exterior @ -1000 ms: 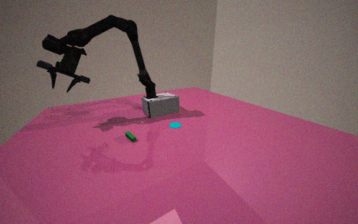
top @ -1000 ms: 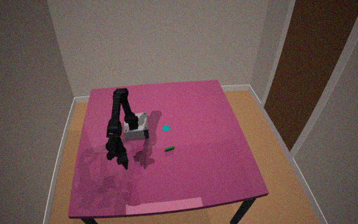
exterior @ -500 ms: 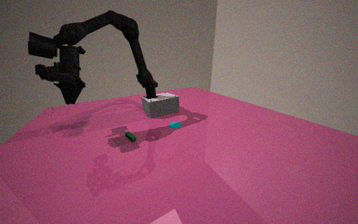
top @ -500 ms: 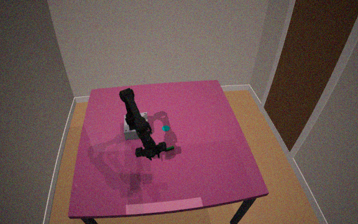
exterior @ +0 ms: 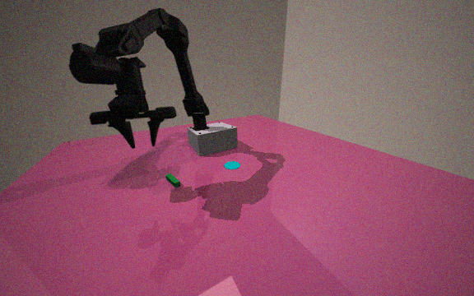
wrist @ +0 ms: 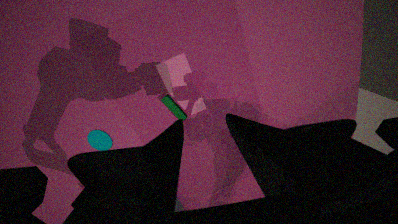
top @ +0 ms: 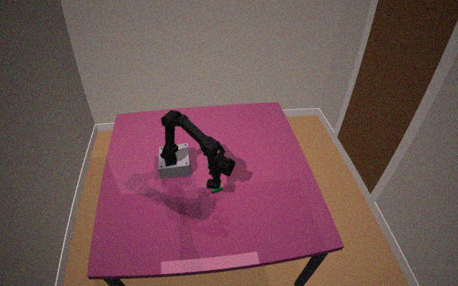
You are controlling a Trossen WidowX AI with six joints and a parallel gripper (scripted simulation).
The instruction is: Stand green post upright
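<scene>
My gripper tip is 5 cm to the right of the green post and 12 cm above it. The rest, counted from my gripper tip: cyan circle (1 cm ahead, 27 cm to the left, 13 cm below).
</scene>
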